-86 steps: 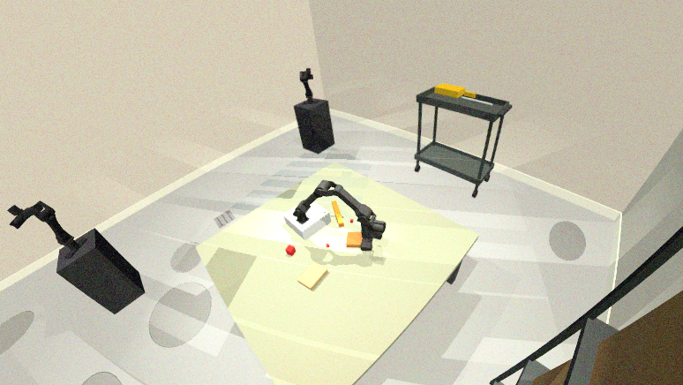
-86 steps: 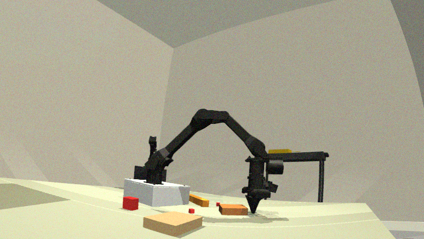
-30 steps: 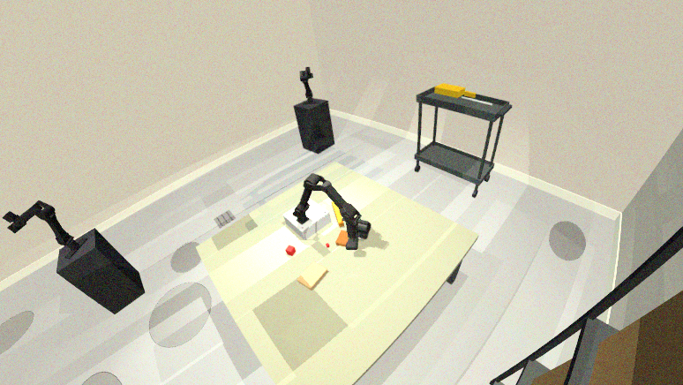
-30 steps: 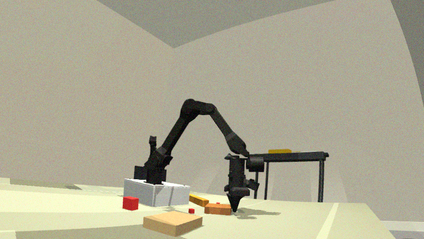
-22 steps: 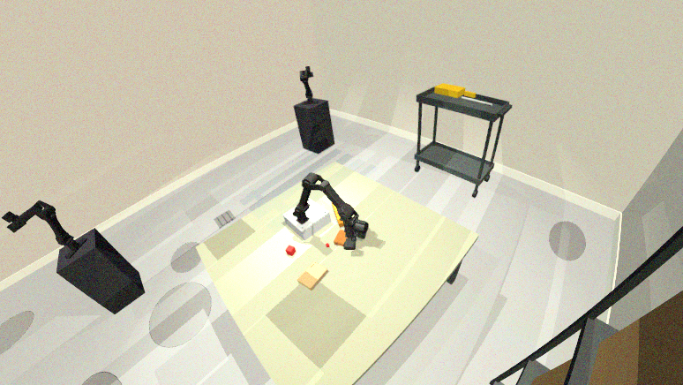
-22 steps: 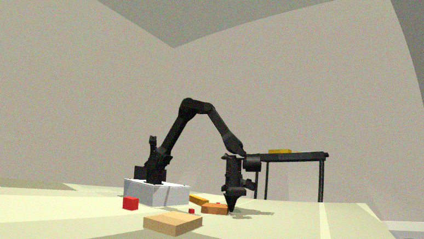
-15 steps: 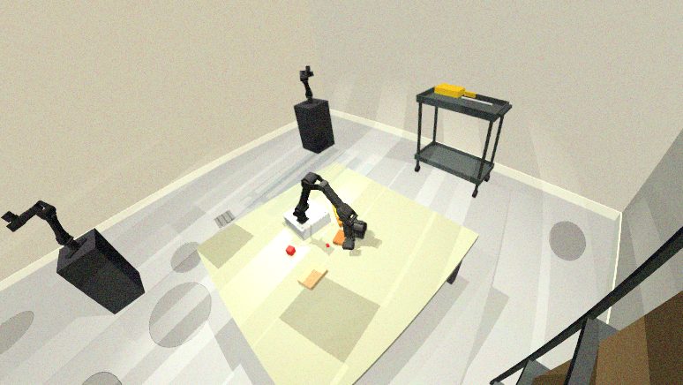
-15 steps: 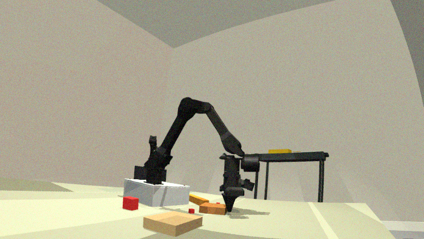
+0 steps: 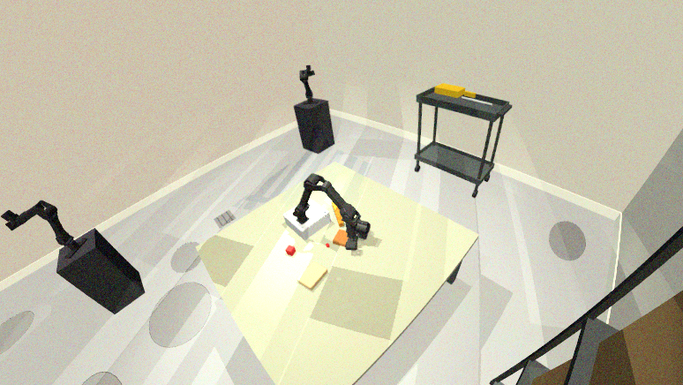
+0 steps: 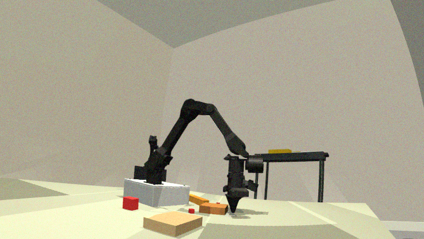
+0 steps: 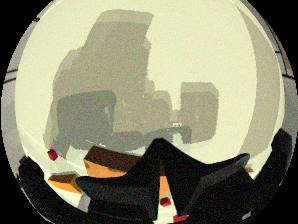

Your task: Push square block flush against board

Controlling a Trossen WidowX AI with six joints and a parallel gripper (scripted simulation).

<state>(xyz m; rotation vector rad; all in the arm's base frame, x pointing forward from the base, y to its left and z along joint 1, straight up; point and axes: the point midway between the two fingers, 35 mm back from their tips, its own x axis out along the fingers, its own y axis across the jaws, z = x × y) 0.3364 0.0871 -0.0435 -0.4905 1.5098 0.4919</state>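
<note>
My gripper tip is 8 cm past the square orange block and 1 cm below it. Also, from my gripper tip: orange piece: 26 cm behind, 13 cm to the left, 1 cm above; tan block: 3 cm behind, 30 cm to the right, 1 cm above.
</note>
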